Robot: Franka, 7 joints.
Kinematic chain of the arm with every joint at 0, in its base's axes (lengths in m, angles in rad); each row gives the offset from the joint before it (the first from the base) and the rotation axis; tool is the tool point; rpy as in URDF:
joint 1: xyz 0 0 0.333 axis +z
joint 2: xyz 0 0 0 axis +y
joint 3: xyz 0 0 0.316 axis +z
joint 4: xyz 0.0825 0 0 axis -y
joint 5: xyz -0.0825 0 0.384 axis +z
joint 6: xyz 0 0 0 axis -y
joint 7: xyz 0.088 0 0 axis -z
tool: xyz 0 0 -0.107 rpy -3.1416 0 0
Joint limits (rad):
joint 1: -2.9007..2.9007
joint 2: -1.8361..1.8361
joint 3: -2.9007..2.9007
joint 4: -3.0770..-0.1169
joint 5: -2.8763..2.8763
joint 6: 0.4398..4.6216
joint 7: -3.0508..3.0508
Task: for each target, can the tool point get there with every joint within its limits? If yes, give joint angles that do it. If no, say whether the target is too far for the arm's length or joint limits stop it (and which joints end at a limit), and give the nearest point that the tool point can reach.
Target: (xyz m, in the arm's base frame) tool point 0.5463 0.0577 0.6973
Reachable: yes | joints 1.5573 0.3624 -1.5675 -1.4568 -0.6740 1.5081 1.7401
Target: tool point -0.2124 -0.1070 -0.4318
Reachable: no: joint limits stop it (at a limit: joint 2) | nearest point -0.2173 -0.1095 -0.3593 | short by 0.073 m
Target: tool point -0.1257 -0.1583 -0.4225
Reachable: no: joint limits stop it (at a limit: joint 2) | nearest point -0.1314 -0.1654 -0.3559 | short by 0.067 m
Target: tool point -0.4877 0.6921 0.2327
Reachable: yes | joints 2.3250 1.3718 -0.4940 -0.5639 1.7135 2.3005 1.5942
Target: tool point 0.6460 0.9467 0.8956
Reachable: no: too far | nearest point 0.4341 0.6361 0.7110 | short by 0.419 m
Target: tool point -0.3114 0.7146 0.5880
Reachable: yes | joints -1.7914 -1.2895 -1.3244 -1.0011 -1.8874 2.1121 2.2748
